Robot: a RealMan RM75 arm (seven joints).
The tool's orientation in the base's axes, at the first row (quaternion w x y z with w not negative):
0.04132, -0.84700, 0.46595, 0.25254
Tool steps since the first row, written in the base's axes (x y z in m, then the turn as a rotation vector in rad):
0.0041, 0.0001, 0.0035, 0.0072, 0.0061, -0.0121
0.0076, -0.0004, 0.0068, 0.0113, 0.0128, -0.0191
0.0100, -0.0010, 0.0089, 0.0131, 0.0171, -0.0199
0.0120, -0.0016, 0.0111, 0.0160, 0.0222, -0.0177
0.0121, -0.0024, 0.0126, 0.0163, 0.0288, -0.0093
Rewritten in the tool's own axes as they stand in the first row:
0.0001, -0.0028, -0.0046, 0.0041, -0.0113, 0.0096
0.0005, -0.0048, -0.0090, 0.0040, -0.0195, 0.0161
0.0010, -0.0061, -0.0119, 0.0019, -0.0235, 0.0174
0.0013, -0.0070, -0.0148, -0.0018, -0.0284, 0.0159
0.0013, -0.0064, -0.0164, -0.0107, -0.0309, 0.0105

